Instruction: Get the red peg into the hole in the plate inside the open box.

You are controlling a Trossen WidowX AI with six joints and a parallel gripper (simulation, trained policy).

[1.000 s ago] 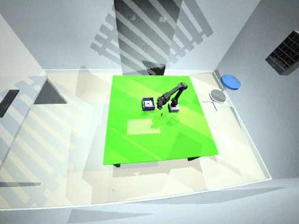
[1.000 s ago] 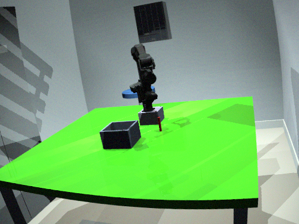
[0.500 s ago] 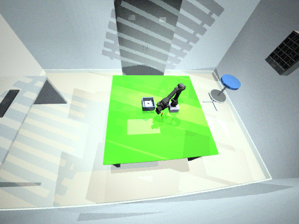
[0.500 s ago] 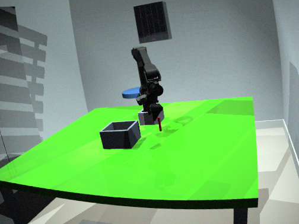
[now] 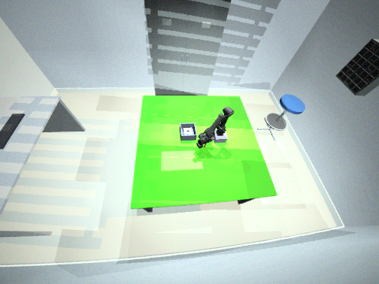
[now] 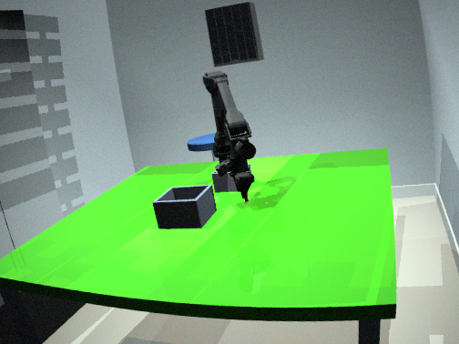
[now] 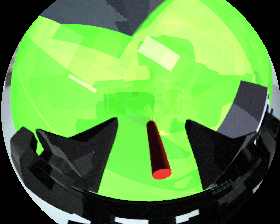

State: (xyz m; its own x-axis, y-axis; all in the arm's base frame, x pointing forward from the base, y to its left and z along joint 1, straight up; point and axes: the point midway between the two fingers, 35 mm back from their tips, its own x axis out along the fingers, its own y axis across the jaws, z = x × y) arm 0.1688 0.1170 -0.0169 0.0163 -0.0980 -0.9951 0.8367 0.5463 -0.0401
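Right now the dark box is 160 mm ahead of my gripper tip and 140 mm to the right of it. From my gripper tip the other things lie so: red peg 10 mm behind, 10 mm to the left, 10 mm above.
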